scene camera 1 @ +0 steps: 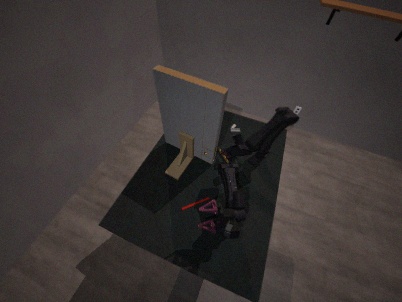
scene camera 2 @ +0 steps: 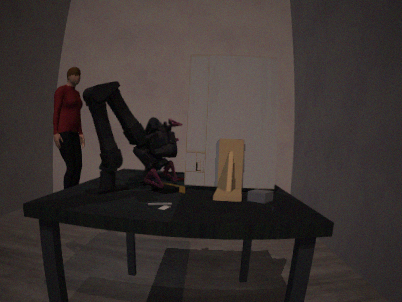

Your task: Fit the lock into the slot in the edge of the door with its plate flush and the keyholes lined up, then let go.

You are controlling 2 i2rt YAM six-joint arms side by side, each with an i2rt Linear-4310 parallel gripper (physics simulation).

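Frame: origin at the left arm's base, x ahead, y left, z up, level; millimetres.
Seen in the pictures: left gripper, fingertip midpoint: (scene camera 1: 198, 217) (scene camera 2: 180, 132); right gripper, fingertip midpoint: (scene camera 1: 226, 149) (scene camera 2: 170, 184); right arm's base, link origin: (scene camera 1: 259, 156) (scene camera 2: 107, 190).
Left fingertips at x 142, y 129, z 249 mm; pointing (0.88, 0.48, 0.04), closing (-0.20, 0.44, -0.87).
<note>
Pixels of each thing's top centre, then the offset from my left fingertips to it. "*": a spot on its surface instead. Level surfaces: height alone.
- grey door, top centre: (scene camera 2: 234, 56) (scene camera 1: 188, 78) dx +258, dy -468, dz +331 mm
- thin yellow-brown piece, top centre: (scene camera 2: 165, 185) (scene camera 1: 228, 152) dx -1, dy -559, dz -223 mm
- small keyhole mark, surface spot: (scene camera 1: 205, 153) * dx +133, dy -452, dz -174 mm
- dark table, surface height: dz -249 mm
- red bar, top centre: (scene camera 1: 195, 203) dx +67, dy -137, dz -243 mm
- grey block, top centre: (scene camera 2: 261, 191) dx +355, dy -679, dz -213 mm
The grey door (scene camera 1: 190, 112) (scene camera 2: 242, 100) stands upright; its edge slot does not show clearly. A thin yellow-brown piece (scene camera 1: 223, 156) (scene camera 2: 174, 185) lies low beside the door's edge, by my right gripper (scene camera 2: 162, 176). It may be the lock, but I cannot tell, nor whether it sits in the slot. A small keyhole mark (scene camera 1: 205, 153) shows low on the door's face. My right gripper is open and empty; its fingers are largely hidden in scene camera 1. My left gripper (scene camera 1: 208, 217) (scene camera 2: 175, 131) is open and empty, raised apart from the door.
A wooden stand (scene camera 1: 186, 146) (scene camera 2: 230, 172) braces the door on the dark table (scene camera 1: 150, 200) (scene camera 2: 300, 215). Small white pieces (scene camera 1: 235, 129) (scene camera 2: 164, 207) lie on the table. A red bar (scene camera 1: 195, 203) shows near my left gripper. A grey block (scene camera 2: 260, 196) stands beside the stand.
</note>
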